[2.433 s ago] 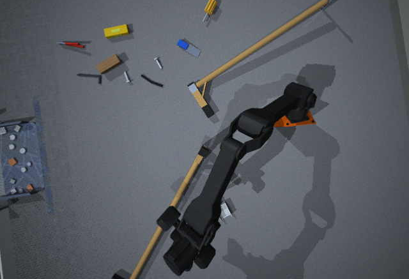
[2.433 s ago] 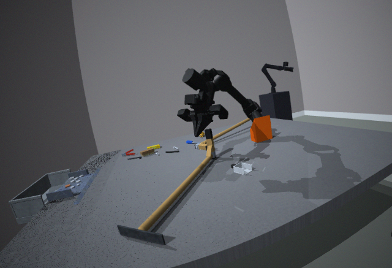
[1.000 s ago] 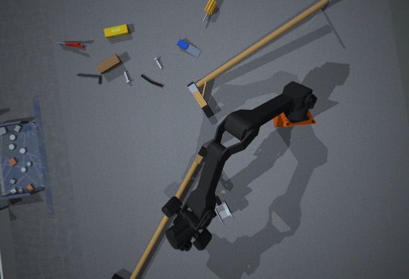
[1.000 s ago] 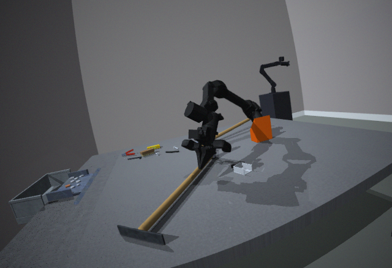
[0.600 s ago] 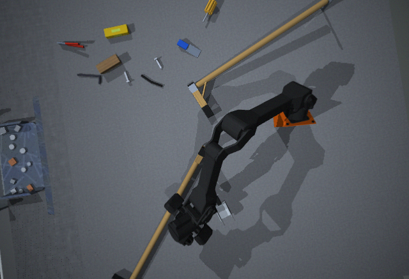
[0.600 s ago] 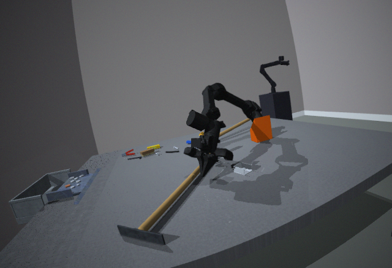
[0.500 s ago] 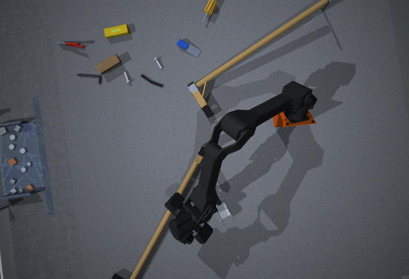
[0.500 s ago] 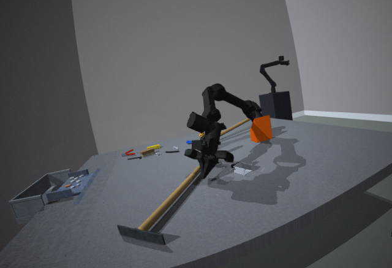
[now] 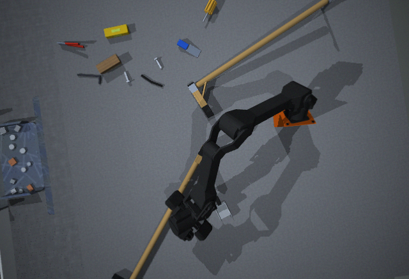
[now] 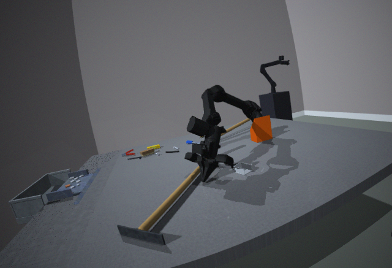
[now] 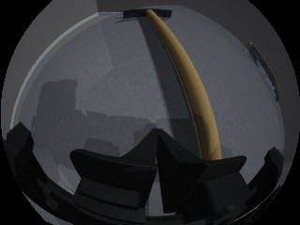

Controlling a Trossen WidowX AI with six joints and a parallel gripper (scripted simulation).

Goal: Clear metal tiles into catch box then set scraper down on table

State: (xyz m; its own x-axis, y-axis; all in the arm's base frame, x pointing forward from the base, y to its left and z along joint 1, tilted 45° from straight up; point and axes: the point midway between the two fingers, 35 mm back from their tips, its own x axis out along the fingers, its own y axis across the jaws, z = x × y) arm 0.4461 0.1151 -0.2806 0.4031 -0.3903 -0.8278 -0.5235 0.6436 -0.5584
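Now: gripper tip 50 mm short of the long scraper, 20 mm to the left of it and 50 mm below it. From my gripper tip the other things lie so: hex key (220 mm ahead, 590 mm to the right, 10 mm below); wooden block (150 mm ahead, 630 mm to the right); small metal scoop (160 mm behind, 10 mm to the right).
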